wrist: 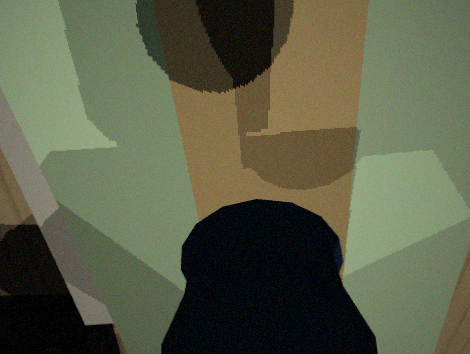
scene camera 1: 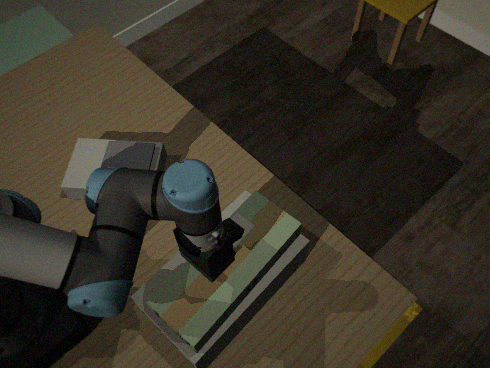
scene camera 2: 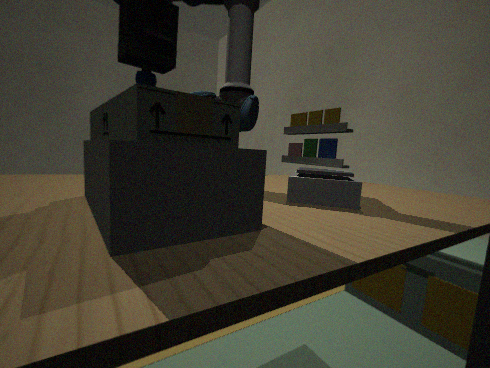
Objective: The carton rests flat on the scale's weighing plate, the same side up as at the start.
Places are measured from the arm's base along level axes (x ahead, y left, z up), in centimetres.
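Pixels of known places: hand, its tool point: (wrist: 261, 266); arm's base, origin of its link: (scene camera 1: 12, 321).
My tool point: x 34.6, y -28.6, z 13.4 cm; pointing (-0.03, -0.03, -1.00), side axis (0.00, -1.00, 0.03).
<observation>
Ahead of a thing's pixels: the offset from my tool point to its top centre. Level surfaces: height alone.
The carton @(dx +4.1, dy -0.5, dz -3.3 cm) (scene camera 1: 240, 280) (scene camera 2: 187, 120) (wrist: 120, 215), pale green with a brown tape band, lies level on top of the large grey scale @(dx +3.7, dy +1.1, dz -9.1 cm) (scene camera 1: 277, 267) (scene camera 2: 185, 190) (wrist: 26, 170). Its side arrows point up in scene camera 2. A strip of the scale's top shows beside it; the weighing plate under it is hidden. My gripper (scene camera 1: 212, 270) (scene camera 2: 146, 78) (wrist: 260, 240), a dark blue suction cup below a black block, is over the carton's top and looks released. Any small gap under the cup is hidden by the carton's top edge in scene camera 2.
A low grey box @(dx +6.9, dy +45.6, dz -13.1 cm) (scene camera 1: 82, 165) (scene camera 2: 324, 194) with a darker top piece stands on the wooden table @(dz -21.0 cm) (scene camera 1: 60, 95) (scene camera 2: 45, 240). Small shelves (scene camera 2: 318, 129) with coloured boxes are behind it. A yellow stool (scene camera 1: 402, 7) stands on the floor past the table edge.
</observation>
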